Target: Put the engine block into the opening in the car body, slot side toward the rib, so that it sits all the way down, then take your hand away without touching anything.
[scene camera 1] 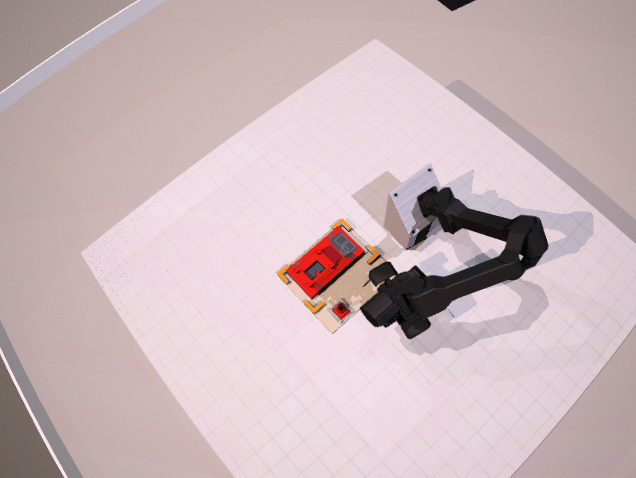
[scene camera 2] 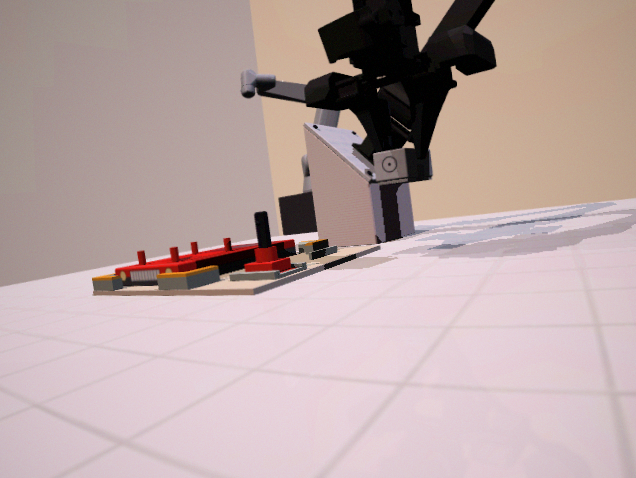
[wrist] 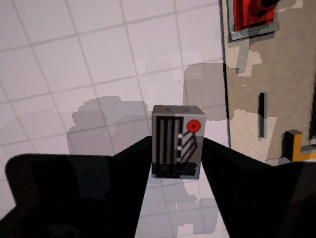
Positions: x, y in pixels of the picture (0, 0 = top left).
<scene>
my gripper: scene camera 1 395, 307; scene camera 2; wrist
engine block: scene camera 2; wrist
same spot on engine block: (scene camera 2: 400, 166) = (wrist: 161, 107)
same spot on my gripper: (wrist: 49, 188) = (scene camera 2: 426, 81)
</scene>
